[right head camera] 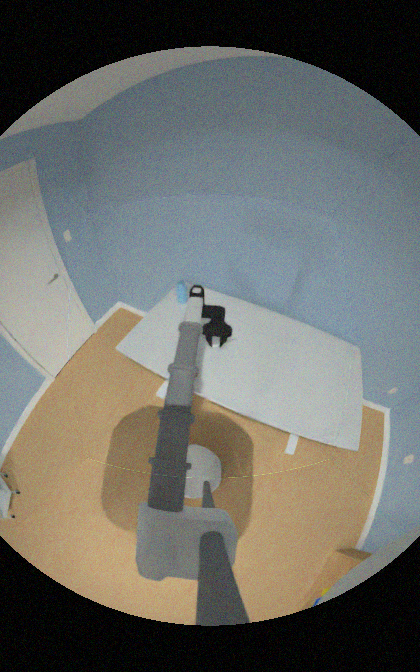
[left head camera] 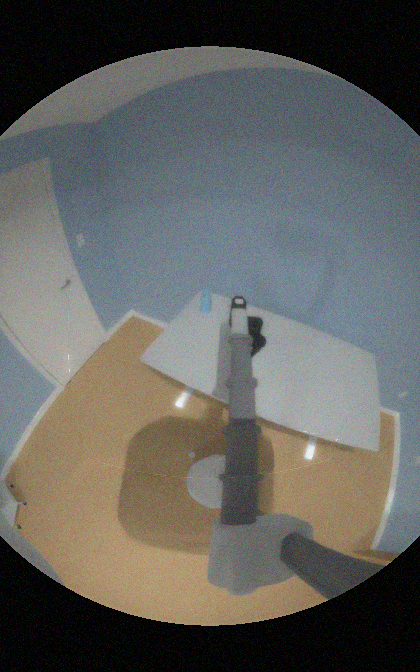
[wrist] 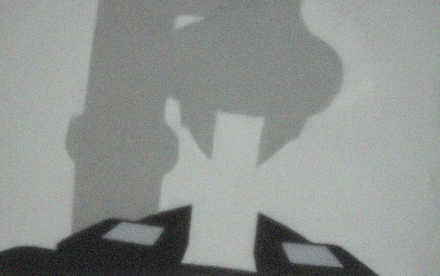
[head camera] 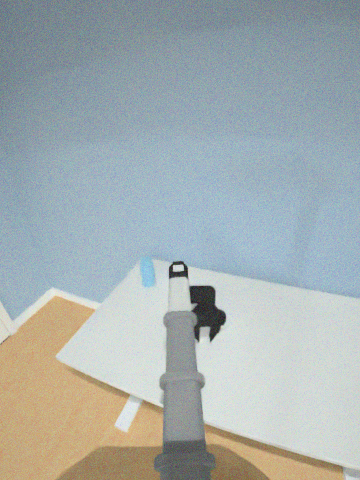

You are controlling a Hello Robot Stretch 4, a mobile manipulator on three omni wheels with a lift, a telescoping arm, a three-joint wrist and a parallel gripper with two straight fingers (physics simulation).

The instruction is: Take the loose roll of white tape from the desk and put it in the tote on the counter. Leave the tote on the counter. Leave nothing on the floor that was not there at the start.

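Frame: origin at the robot's base, x ahead, y right, z down, level; centimetres.
Seen in the pictures: gripper, fingertip midpoint: [wrist: 222, 228] [head camera: 204, 339].
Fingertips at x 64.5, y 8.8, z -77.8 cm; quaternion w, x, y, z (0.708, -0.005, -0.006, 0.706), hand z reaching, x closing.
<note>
A point is followed by its place in that frame.
My gripper [head camera: 205, 337] {z -77.8, x 64.5, y 8.8 cm} [left head camera: 258, 344] [right head camera: 215, 344] [wrist: 222, 212] {z -77.8, x 64.5, y 8.8 cm} hangs fingers-down close over the left part of the white desk [head camera: 279, 364] {z -69.3, x 56.8, y 37.0 cm} [left head camera: 320, 395] [right head camera: 290, 380] [wrist: 373, 176] {z -69.3, x 67.9, y 22.1 cm}, at the end of the outstretched grey arm [head camera: 182, 364] {z -111.3, x 34.6, y 0.3 cm}. The fingers stand half open. A bright white, straight-sided shape [wrist: 237, 141] lies between and ahead of the fingertips in the wrist view; I take it for the white tape roll, and I cannot tell whether the fingers touch it. The gripper's shadow falls on the desk around it. The tote and its counter top do not show clearly.
A light blue bottle [head camera: 147, 271] {z -80.3, x 104.0, y -15.6 cm} [left head camera: 205, 302] [right head camera: 181, 293] stands at the desk's far left corner, near the arm's tip. The blue wall runs right behind the desk. A white door [left head camera: 30, 280] [right head camera: 25, 270] is at the left. The desk's white feet [head camera: 128, 413] rest on the wooden floor.
</note>
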